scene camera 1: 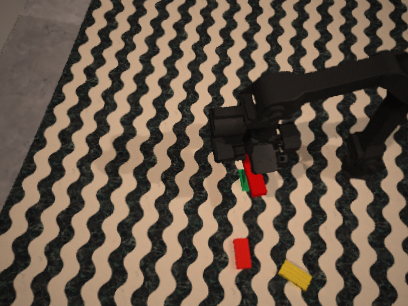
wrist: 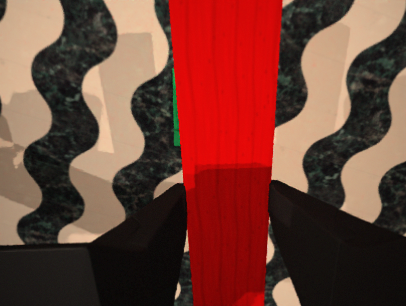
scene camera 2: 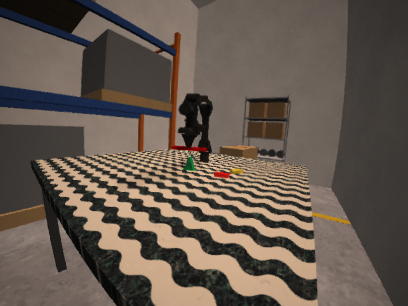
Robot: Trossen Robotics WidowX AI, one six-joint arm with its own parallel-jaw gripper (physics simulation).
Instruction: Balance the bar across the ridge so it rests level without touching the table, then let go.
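Places are measured from the arm's base along level axes (x back, y right, z up), in centimetres.
Where they show: gripper, between the fingertips: (scene camera 1: 249, 158) (wrist: 226, 192) (scene camera 2: 188, 148); arm's base, origin of its link: (scene camera 1: 355, 167) (scene camera 2: 204, 161).
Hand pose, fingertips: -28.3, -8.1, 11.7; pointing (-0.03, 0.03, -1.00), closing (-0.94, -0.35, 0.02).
Note:
Each offset is from my fingertips to the top centre of the thing, as dx, dy, dz. Level surfaces: height alone.
A long red bar {+0.1, -0.2, +0.7} (scene camera 1: 257, 184) (scene camera 2: 190, 148) (wrist: 227, 90) is held level above the table. My gripper (scene camera 2: 188, 146) (wrist: 226, 192) is shut on the bar, one finger against each long side; in scene camera 1 its fingertips are hidden under the arm. The green ridge {+1.1, -0.3, -5.1} (scene camera 1: 243, 181) (scene camera 2: 189, 164) (wrist: 176, 110) is a wedge standing on the table with its narrow edge up. In scene camera 2 the bar is higher than the ridge's top, with a gap between them. In the wrist view the bar covers most of the ridge, and a thin green strip shows along the bar's left side.
A short red block {+1.8, -19.5, -10.1} (scene camera 1: 242, 253) (scene camera 2: 222, 175) and a yellow block {+14.0, -22.1, -10.1} (scene camera 1: 295, 275) (scene camera 2: 237, 171) lie on the wavy-striped table {dz -11.7} (scene camera 1: 150, 240) (scene camera 2: 240, 250). In scene camera 2, shelving and boxes stand behind the table.

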